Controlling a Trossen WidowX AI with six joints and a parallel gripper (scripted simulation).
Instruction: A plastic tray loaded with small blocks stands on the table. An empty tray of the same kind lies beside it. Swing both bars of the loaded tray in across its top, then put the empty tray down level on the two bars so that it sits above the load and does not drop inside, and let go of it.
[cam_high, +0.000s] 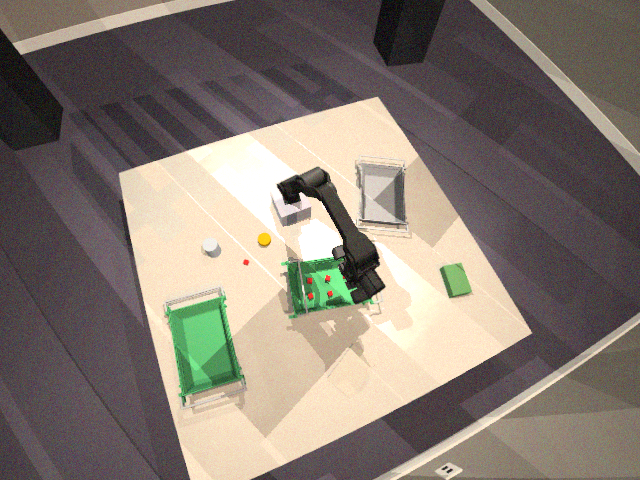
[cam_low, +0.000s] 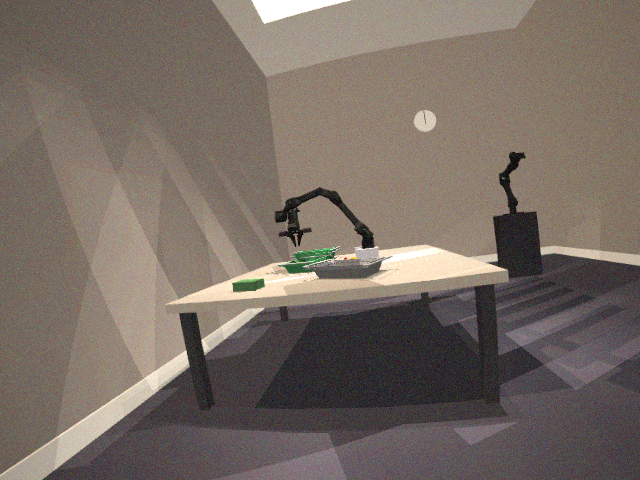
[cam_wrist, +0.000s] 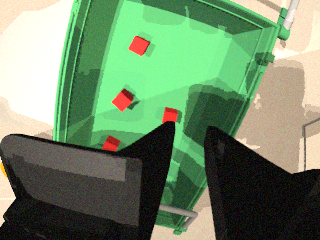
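Right now the grey tray is 340 mm behind my gripper tip, 270 mm to the left of it and 100 mm below it. Round my gripper tip: red cube: 320 mm to the right, 200 mm behind, 140 mm below; green block: 430 mm to the left, 120 mm below, 80 mm ahead; yellow disc: 280 mm behind, 240 mm to the right, 140 mm below.
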